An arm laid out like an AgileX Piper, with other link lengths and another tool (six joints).
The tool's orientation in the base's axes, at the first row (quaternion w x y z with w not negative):
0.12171 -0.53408 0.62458 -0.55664
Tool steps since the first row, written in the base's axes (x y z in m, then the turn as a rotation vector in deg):
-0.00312 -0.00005 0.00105 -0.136 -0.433 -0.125
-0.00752 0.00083 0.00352 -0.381 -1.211 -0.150
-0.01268 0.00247 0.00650 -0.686 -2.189 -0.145
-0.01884 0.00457 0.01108 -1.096 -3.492 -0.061
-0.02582 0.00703 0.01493 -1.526 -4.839 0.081
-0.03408 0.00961 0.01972 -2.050 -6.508 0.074
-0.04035 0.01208 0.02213 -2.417 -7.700 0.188
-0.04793 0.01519 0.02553 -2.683 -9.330 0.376
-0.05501 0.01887 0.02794 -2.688 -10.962 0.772
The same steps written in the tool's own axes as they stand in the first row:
0.00175 0.00080 -0.00267 0.347 0.258 0.187
0.00390 0.00093 -0.00732 1.058 0.557 0.453
0.00596 0.00091 -0.01314 1.967 0.901 0.776
0.00877 0.00000 -0.02054 3.214 1.297 1.177
0.01129 0.00007 -0.02849 4.530 1.665 1.568
0.01464 0.00002 -0.03779 6.076 2.266 2.123
0.01623 0.00089 -0.04472 7.230 2.594 2.483
0.01827 0.00152 -0.05333 8.728 2.890 3.139
0.01922 0.00260 -0.06154 10.215 2.877 3.919

